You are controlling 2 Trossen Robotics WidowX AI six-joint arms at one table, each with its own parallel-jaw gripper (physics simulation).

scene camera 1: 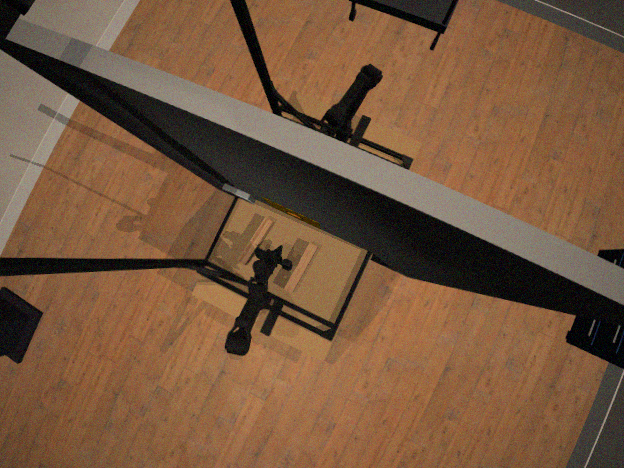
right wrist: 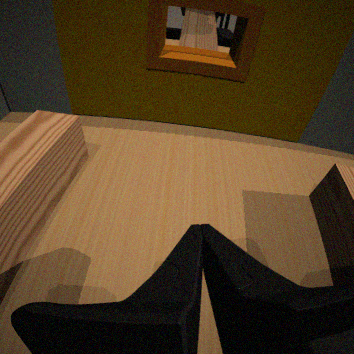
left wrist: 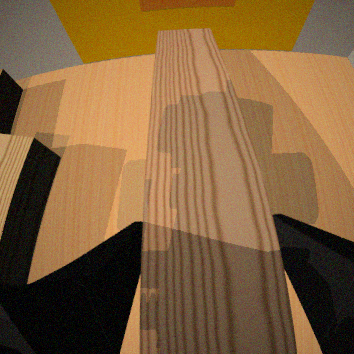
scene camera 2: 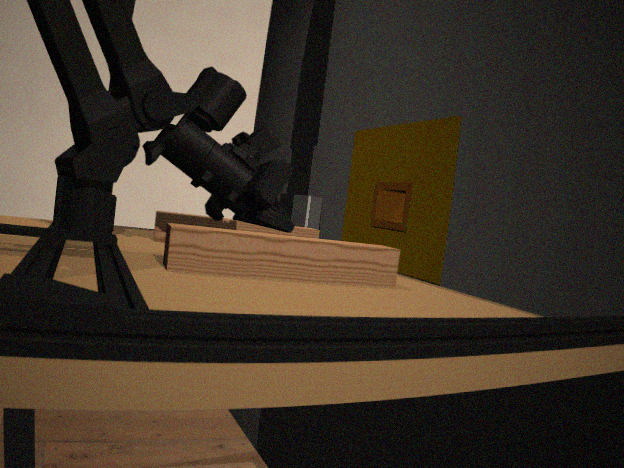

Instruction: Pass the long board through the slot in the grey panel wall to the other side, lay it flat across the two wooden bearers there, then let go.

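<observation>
A slot and a grey panel wall are here for me to see. So is my left gripper. As for my right gripper, which the right wrist view shows too, it is shut and holds nothing.
</observation>
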